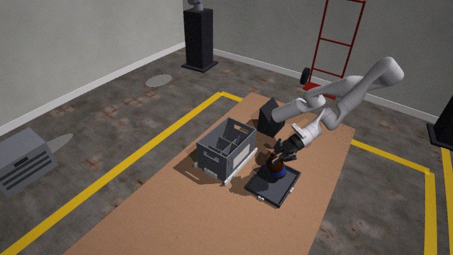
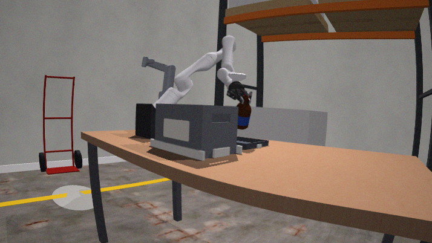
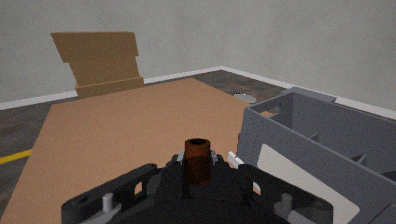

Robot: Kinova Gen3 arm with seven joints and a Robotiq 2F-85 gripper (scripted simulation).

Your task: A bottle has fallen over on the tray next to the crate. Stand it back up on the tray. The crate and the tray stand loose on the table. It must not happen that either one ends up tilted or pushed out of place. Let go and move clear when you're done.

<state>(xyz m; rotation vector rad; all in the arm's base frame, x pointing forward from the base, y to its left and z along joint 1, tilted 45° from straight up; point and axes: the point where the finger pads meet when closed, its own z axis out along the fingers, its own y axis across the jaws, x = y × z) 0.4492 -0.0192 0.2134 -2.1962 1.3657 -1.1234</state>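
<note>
My gripper is now 1 cm past the brown bottle, 1 cm to the right of it and 5 cm above it. The rest, counted from my hand: grey crate: 7 cm behind, 27 cm to the right, 12 cm below; dark tray: 4 cm behind, 2 cm to the left, 19 cm below.
</note>
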